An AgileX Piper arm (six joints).
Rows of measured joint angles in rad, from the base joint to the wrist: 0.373, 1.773, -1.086, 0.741, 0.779, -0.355; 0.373, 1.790, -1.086, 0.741, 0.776, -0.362; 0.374, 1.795, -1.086, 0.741, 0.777, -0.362; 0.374, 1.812, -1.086, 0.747, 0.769, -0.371; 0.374, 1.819, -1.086, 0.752, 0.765, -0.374; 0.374, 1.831, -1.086, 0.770, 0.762, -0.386; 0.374, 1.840, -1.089, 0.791, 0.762, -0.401; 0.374, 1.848, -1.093, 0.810, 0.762, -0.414; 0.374, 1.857, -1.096, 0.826, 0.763, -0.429; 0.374, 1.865, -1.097, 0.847, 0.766, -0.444; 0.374, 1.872, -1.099, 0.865, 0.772, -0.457; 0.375, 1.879, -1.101, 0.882, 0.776, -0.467; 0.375, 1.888, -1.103, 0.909, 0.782, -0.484; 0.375, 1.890, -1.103, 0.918, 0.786, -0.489; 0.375, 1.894, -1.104, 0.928, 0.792, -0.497; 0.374, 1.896, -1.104, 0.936, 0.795, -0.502
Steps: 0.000, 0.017, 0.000, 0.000, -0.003, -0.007; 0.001, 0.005, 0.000, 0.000, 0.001, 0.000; 0.000, 0.017, 0.000, 0.006, -0.008, -0.009; 0.000, 0.007, 0.000, 0.005, -0.004, -0.003; 0.000, 0.012, 0.000, 0.018, -0.003, -0.012; 0.000, 0.009, -0.003, 0.021, 0.000, -0.015; 0.000, 0.008, -0.004, 0.019, 0.000, -0.013; 0.000, 0.009, -0.003, 0.016, 0.001, -0.015; 0.000, 0.008, -0.001, 0.021, 0.003, -0.015; 0.000, 0.007, -0.002, 0.018, 0.006, -0.013; 0.001, 0.007, -0.002, 0.017, 0.004, -0.010; 0.000, 0.009, -0.002, 0.027, 0.006, -0.017; 0.000, 0.002, 0.000, 0.009, 0.004, -0.005; 0.000, 0.004, -0.001, 0.010, 0.006, -0.008; -0.001, 0.002, 0.000, 0.008, 0.003, -0.005
